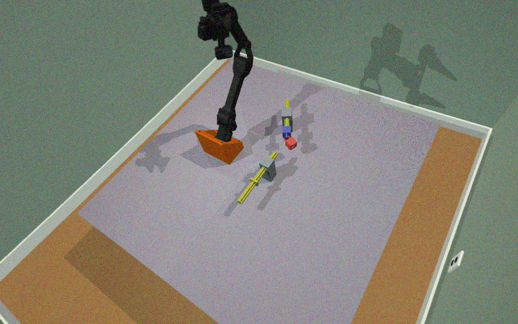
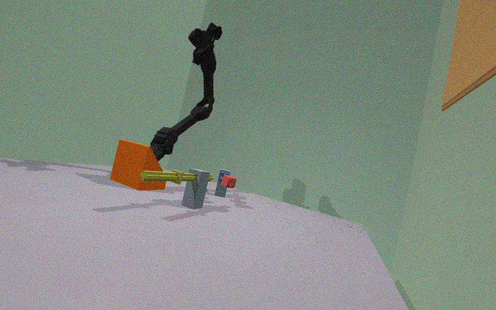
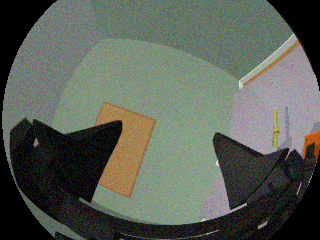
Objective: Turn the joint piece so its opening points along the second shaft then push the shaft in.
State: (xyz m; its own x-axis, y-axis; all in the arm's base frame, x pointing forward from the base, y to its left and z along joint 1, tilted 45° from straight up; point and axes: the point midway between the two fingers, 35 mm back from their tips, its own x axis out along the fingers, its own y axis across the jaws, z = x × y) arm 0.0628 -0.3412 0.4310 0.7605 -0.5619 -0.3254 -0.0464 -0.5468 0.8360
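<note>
Now: gripper tip 16 cm short of the red square joint piece, 8 cm to the right of it and 56 cm above it.
</note>
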